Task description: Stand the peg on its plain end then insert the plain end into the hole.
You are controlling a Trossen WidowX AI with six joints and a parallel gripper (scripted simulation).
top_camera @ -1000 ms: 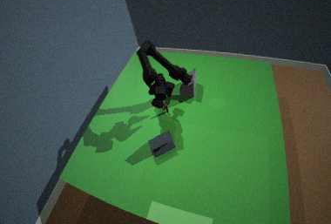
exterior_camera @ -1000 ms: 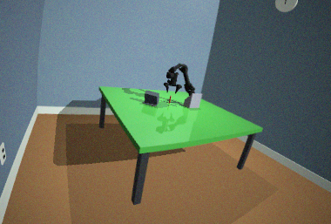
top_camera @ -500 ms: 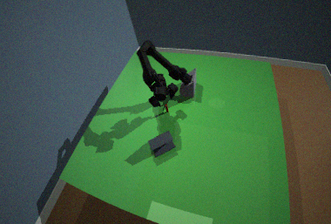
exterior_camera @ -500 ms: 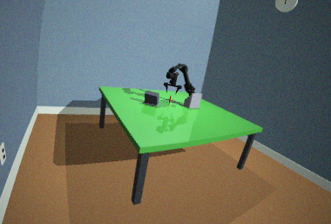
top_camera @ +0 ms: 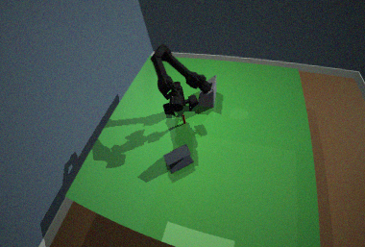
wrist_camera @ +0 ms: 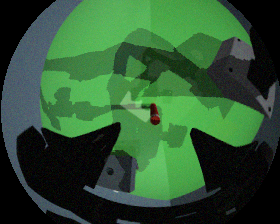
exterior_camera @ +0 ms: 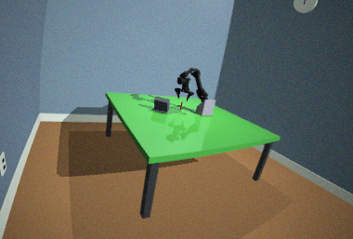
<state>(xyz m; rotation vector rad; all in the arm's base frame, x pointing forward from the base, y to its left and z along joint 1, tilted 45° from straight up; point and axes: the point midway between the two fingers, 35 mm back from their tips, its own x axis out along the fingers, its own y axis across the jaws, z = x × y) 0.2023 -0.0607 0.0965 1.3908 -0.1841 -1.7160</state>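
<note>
My gripper tip is 5 cm above the red peg. Round my gripper tip: sloped grey panel: 24 cm ahead, 3 cm to the left, 4 cm below.
</note>
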